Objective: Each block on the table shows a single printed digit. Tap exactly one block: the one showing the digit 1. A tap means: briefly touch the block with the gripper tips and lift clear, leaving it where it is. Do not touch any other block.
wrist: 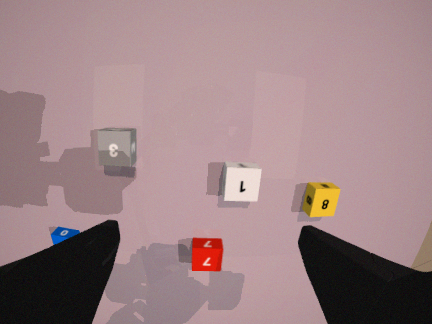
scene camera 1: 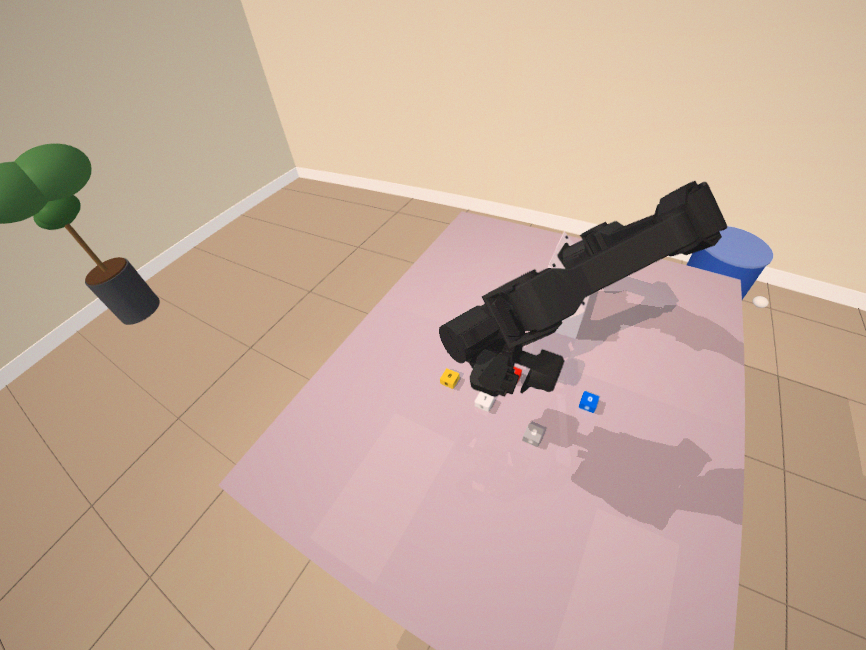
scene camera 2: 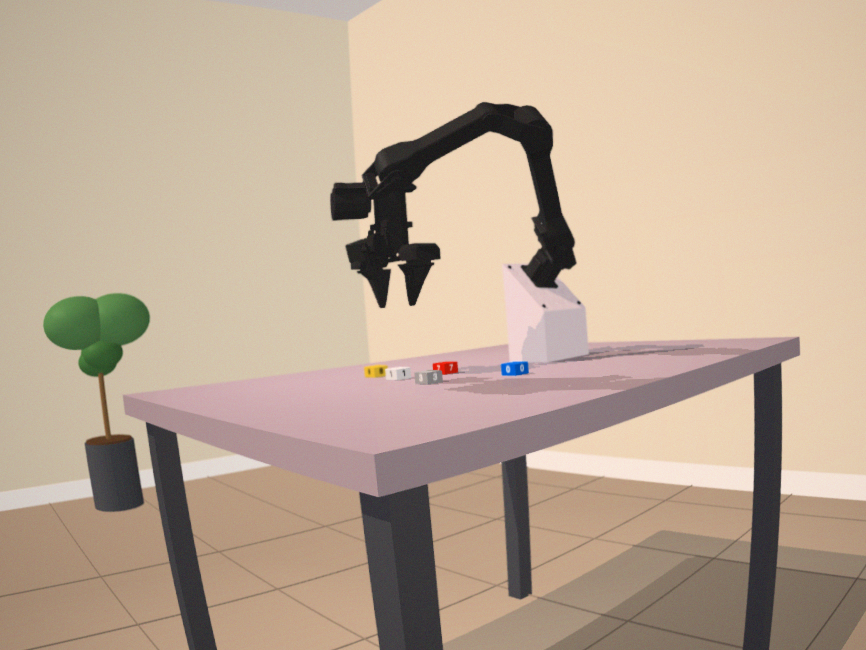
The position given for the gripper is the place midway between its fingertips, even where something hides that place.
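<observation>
Holding nothing, the gripper (scene camera 2: 397, 307) (wrist: 211, 235) (scene camera 1: 500, 382) is open.
</observation>
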